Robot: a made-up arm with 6 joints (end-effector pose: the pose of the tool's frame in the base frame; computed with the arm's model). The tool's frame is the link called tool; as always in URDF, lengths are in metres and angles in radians. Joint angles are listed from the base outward.
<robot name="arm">
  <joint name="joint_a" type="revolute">
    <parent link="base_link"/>
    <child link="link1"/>
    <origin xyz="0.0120 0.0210 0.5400" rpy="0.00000 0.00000 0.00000"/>
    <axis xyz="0 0 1"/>
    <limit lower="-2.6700" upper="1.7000"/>
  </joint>
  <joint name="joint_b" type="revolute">
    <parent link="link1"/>
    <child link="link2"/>
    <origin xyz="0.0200 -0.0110 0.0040" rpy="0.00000 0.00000 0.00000"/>
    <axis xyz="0 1 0"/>
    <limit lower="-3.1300" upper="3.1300"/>
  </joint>
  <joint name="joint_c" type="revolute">
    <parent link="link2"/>
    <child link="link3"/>
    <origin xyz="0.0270 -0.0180 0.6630" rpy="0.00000 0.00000 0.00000"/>
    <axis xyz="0 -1 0"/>
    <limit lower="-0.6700" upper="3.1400"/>
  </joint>
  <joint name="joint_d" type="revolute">
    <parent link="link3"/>
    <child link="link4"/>
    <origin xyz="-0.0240 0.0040 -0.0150" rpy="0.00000 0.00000 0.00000"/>
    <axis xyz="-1 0 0"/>
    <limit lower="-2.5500" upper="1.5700"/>
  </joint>
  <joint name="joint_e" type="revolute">
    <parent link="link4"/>
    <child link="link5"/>
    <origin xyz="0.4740 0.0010 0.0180" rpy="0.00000 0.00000 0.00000"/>
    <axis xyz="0 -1 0"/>
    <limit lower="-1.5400" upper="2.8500"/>
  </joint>
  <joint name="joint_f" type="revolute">
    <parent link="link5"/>
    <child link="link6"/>
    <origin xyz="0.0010 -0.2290 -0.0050" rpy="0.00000 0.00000 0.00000"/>
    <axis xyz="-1 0 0"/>
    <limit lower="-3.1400" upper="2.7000"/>
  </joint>
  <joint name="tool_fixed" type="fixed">
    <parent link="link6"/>
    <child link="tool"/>
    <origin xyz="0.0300 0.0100 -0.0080" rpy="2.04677 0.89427 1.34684"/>
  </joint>
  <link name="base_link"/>
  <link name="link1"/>
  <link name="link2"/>
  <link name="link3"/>
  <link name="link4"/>
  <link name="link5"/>
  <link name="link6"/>
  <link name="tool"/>
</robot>
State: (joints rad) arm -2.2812 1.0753 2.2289 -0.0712 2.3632 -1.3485
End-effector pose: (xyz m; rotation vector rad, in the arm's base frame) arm -0.6839 -0.4121 1.2276 -1.0562 0.7650 -0.3022
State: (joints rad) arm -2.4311 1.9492 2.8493 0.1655 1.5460 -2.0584
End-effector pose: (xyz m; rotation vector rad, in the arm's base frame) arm -0.7856 -0.3494 0.6651 0.3024 0.7162 -0.0130
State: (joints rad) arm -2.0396 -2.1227 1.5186 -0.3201 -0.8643 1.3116
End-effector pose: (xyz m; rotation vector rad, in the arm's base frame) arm 0.2532 1.0310 0.0915 -1.1726 -1.4702 -1.5743
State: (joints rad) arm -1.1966 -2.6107 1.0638 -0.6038 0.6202 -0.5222
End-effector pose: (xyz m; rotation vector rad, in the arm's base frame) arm -0.4880 0.6936 -0.1609 -1.9961 -0.1784 0.7920
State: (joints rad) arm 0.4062 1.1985 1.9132 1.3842 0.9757 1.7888
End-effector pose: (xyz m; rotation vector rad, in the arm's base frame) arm 0.8159 0.3304 1.2438 -0.4075 -1.3568 -1.0049
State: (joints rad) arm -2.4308 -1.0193 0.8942 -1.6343 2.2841 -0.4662
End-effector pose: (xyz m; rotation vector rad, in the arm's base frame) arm 0.3211 0.3632 1.4029 -1.4071 -0.8499 0.9676
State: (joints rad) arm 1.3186 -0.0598 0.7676 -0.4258 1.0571 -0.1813
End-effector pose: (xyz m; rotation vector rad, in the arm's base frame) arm 0.3378 0.3286 1.5107 0.9680 0.4451 2.4600
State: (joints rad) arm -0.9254 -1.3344 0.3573 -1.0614 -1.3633 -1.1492
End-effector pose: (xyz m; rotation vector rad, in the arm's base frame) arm -0.3635 0.3202 1.2047 1.5801 1.5059 1.1701
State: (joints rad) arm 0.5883 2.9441 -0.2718 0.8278 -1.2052 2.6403
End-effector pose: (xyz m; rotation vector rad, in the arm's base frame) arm -0.1659 -0.3340 -0.2311 0.9295 0.1545 -1.6952
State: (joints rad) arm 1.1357 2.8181 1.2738 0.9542 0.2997 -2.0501
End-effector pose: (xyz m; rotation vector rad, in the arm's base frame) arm 0.2989 0.3360 -0.5654 -0.8063 -2.6742 0.6222
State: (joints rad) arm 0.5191 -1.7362 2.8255 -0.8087 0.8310 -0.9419
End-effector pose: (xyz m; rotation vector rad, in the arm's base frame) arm -0.6265 -0.5772 0.0163 2.4627 1.6391 -0.1603
